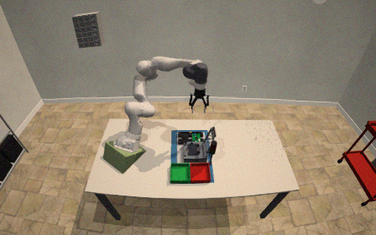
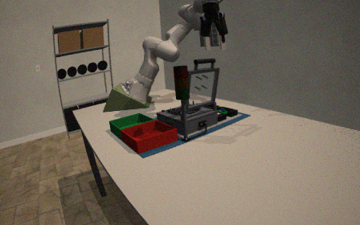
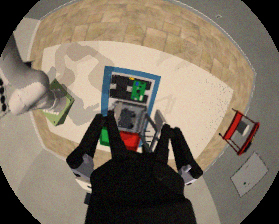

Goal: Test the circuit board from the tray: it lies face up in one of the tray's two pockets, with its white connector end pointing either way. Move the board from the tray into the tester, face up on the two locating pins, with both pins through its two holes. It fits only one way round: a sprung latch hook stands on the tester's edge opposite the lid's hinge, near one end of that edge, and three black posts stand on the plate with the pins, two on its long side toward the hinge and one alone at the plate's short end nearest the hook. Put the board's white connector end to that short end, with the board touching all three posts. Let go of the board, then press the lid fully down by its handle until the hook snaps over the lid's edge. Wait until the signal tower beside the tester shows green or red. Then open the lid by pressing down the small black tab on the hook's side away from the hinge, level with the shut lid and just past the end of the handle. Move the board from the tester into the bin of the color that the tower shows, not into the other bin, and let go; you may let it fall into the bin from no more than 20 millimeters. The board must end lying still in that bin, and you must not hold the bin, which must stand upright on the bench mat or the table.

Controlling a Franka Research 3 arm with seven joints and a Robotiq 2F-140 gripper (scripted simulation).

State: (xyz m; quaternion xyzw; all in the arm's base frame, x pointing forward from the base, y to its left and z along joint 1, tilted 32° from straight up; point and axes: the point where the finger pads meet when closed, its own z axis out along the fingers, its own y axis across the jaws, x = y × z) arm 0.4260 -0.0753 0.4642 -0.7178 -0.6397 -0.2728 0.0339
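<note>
Right now my hand is 310 mm above the green circuit board. Round my hand: plate (260 mm below, 160 mm to the right, 40 mm behind); then red bin (370 mm to the right, 320 mm below, 10 mm behind); then clear lid (170 mm to the right, 150 mm below, 80 mm ahead).
</note>
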